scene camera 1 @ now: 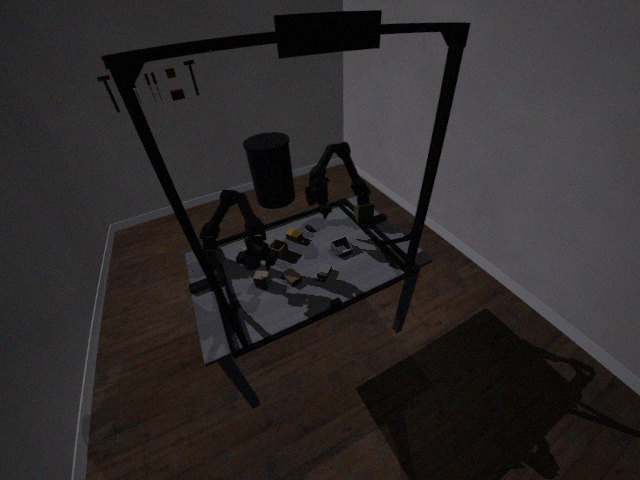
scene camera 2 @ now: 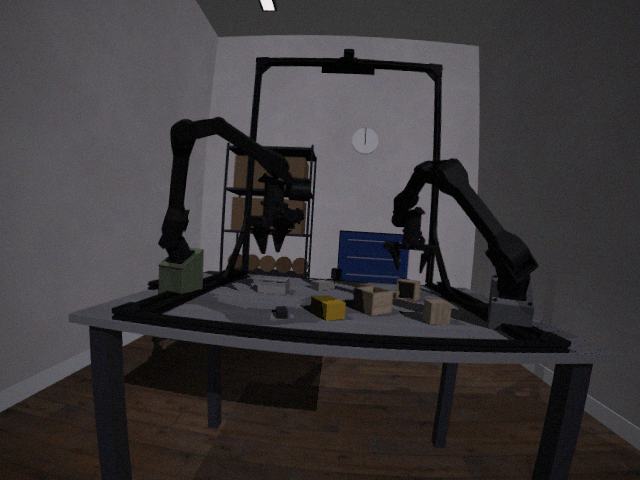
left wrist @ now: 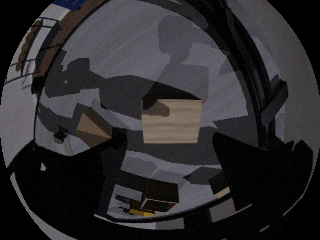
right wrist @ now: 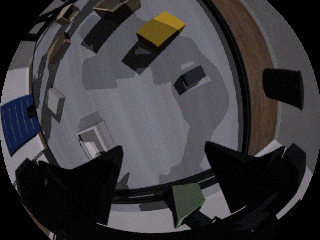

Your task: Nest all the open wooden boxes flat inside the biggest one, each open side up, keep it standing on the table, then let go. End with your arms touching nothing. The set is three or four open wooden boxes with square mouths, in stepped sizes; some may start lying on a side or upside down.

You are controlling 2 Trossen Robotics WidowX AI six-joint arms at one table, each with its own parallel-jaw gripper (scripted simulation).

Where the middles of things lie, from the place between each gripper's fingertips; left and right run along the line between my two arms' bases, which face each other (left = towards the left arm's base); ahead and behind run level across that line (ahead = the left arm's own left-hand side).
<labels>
The brown block [left wrist: 92, 129] is 30 mm behind my left hand [scene camera 2: 408, 271], 140 mm to the right of it and 120 mm below it. From my left hand the other things lie so: yellow block [scene camera 2: 328, 308]: 270 mm ahead, 250 mm to the right, 110 mm below.
Now: right hand [scene camera 2: 270, 253] 40 mm short of the yellow block, 180 mm to the right of it and 160 mm above it. From my right hand the other things lie so: brown block: 260 mm behind, 280 mm to the left, 170 mm below.
</labels>
